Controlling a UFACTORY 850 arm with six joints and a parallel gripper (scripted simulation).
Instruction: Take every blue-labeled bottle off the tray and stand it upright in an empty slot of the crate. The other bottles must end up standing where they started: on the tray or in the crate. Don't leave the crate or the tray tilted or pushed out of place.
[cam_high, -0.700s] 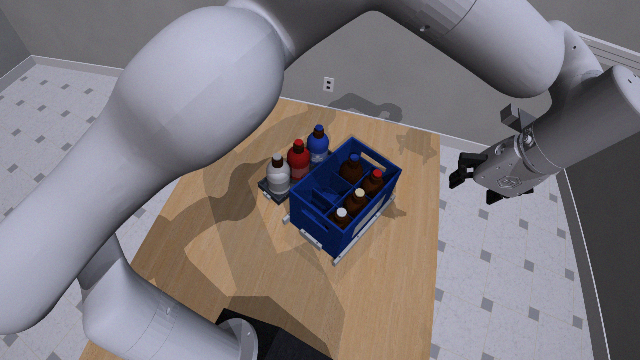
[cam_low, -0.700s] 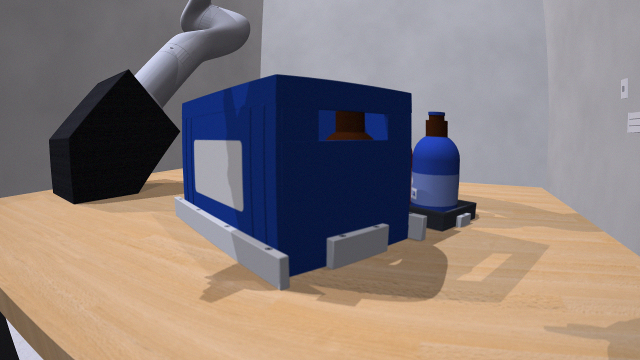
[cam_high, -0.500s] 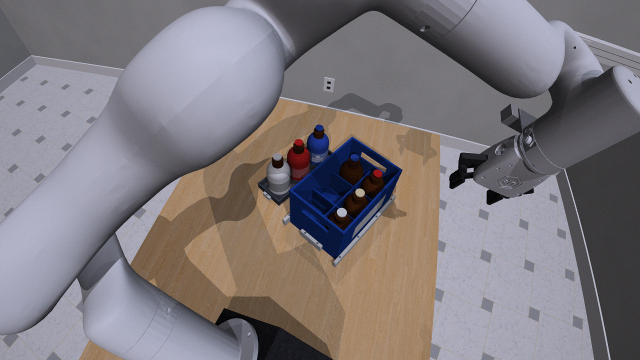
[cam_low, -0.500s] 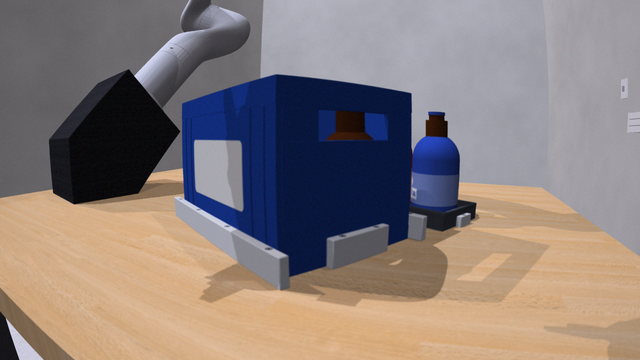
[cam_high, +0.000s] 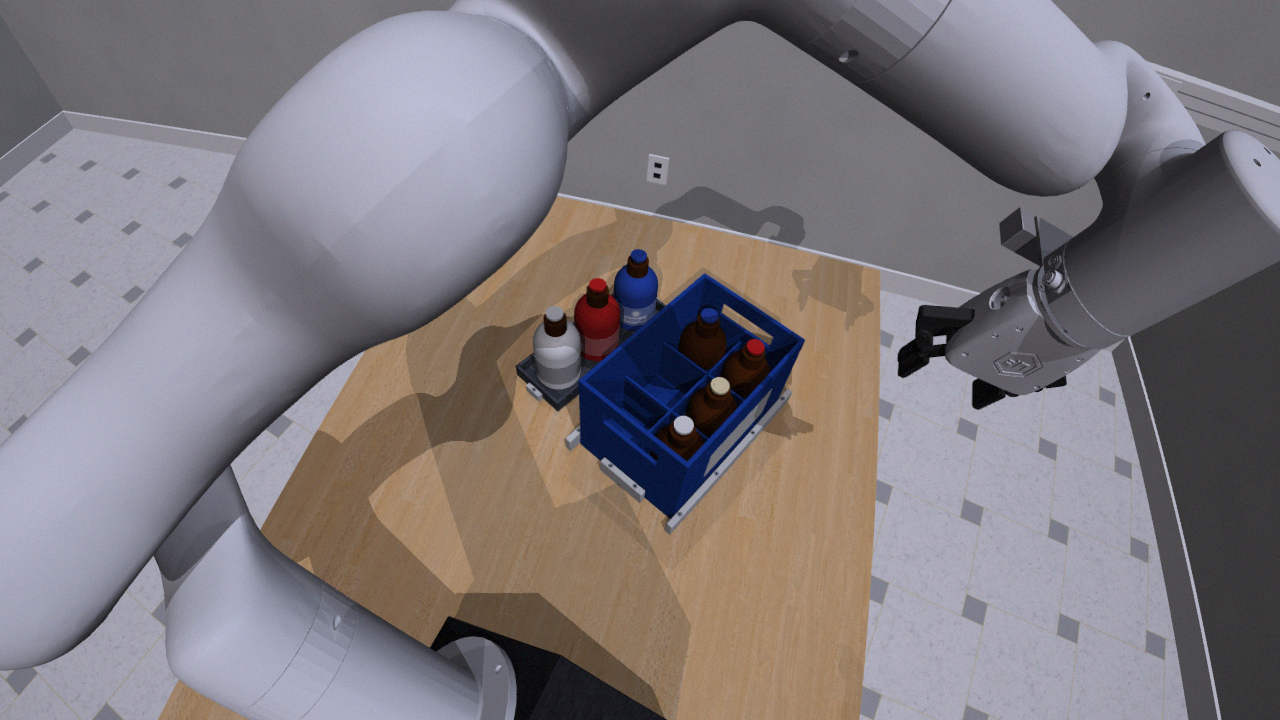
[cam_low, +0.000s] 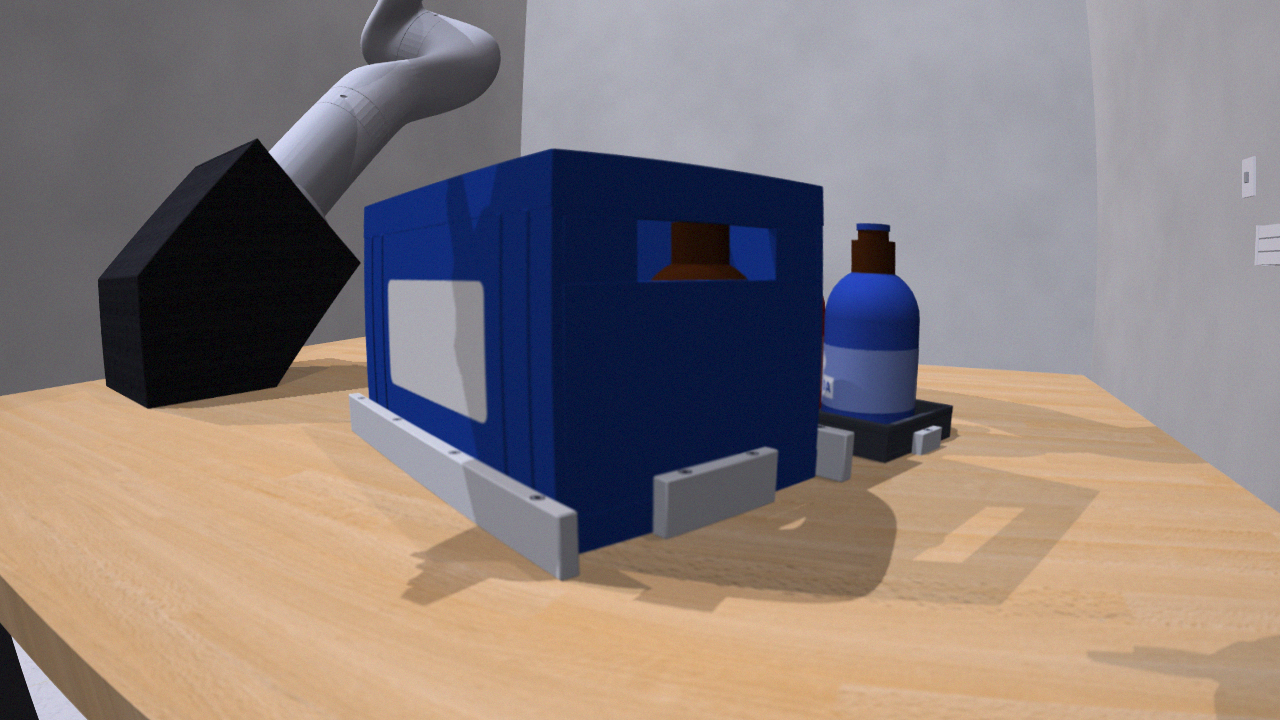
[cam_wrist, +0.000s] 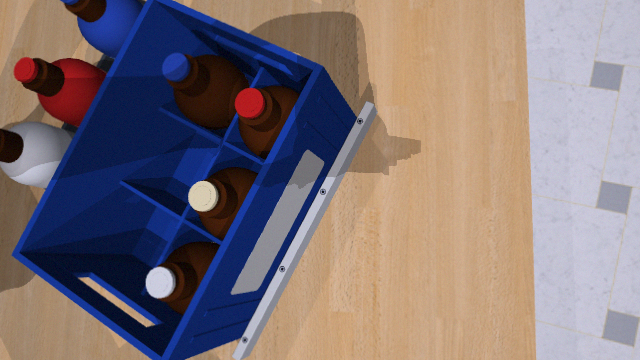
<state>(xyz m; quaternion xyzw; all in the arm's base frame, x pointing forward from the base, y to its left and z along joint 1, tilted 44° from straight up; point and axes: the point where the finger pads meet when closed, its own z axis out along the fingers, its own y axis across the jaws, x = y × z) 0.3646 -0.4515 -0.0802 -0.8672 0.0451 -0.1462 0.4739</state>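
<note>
The blue-labeled bottle is 30 cm ahead of my hand, 37 cm to the left of it and 31 cm below it. The rest, counted from my hand: white-labeled bottle 15 cm ahead, 46 cm to the left, 31 cm below; then blue crate 12 cm ahead, 24 cm to the left, 31 cm below; then red-labeled bottle 22 cm ahead, 41 cm to the left, 31 cm below.
</note>
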